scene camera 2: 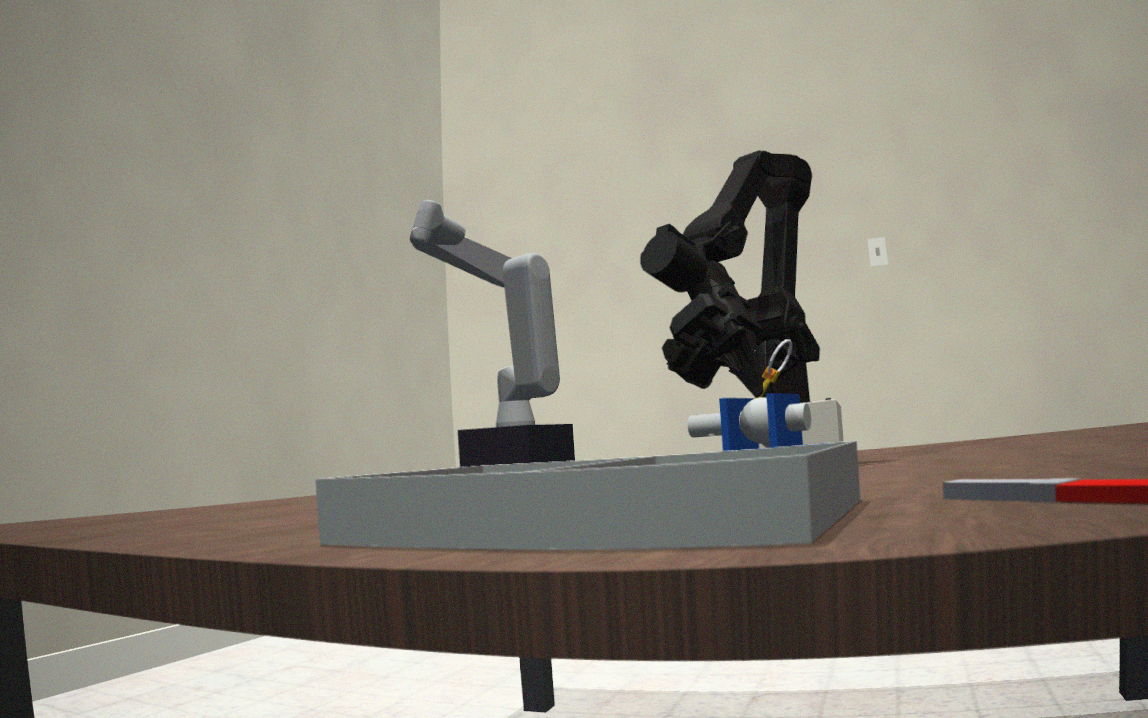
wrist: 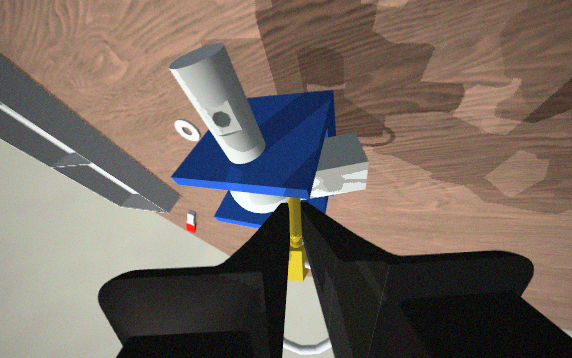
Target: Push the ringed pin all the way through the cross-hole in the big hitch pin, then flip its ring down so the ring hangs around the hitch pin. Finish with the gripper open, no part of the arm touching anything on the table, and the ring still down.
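Places are measured from the arm's base along level axes (x back, y right, z up), in metres.
Pixels of known places: gripper, fingertip midpoint: [scene camera 2: 762, 396] [wrist: 293, 209].
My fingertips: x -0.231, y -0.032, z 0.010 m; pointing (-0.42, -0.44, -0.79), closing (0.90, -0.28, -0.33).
Observation:
Ahead of a thing's pixels: the offset from my fingertips to its middle. "spot": to the spot under its first point.
The big hitch pin [scene camera 2: 702, 425] [wrist: 220, 95], a pale cylinder with a rounded bulge, lies through two upright blue plates @[dx -0.034, dy +0.017, dz -0.029 m] [scene camera 2: 734, 423] [wrist: 280, 145]. Its dark cross-hole @[spot: dx -0.034, dy +0.047, dz -0.022 m] [wrist: 221, 119] shows open near one end in the wrist view. The ringed pin @[spot: dx +0.002, dy -0.008, dz +0.016 m] [scene camera 2: 768, 381] [wrist: 296, 225] has a yellow shank and block. Its metal ring @[dx +0.008, dy -0.023, dz +0.042 m] [scene camera 2: 789, 353] [wrist: 307, 348] stands up above the block in the scene view. My gripper [scene camera 2: 758, 391] [wrist: 293, 209] is shut on the ringed pin, above the blue plates and bulge. The pin's tip is hidden behind a plate edge in the wrist view.
A white box [scene camera 2: 827, 420] [wrist: 345, 172] stands beside the blue plates. A white washer @[dx -0.160, dy -0.005, dz -0.090 m] [wrist: 179, 126] lies near them. A long grey tray @[dx -0.446, dy -0.030, dz -0.071 m] [scene camera 2: 558, 512] [wrist: 75, 117] and a grey-and-red bar @[dx -0.424, dy -0.314, dz -0.086 m] [scene camera 2: 1100, 491] [wrist: 191, 221] are on the table. A grey arm [scene camera 2: 531, 330] stands behind.

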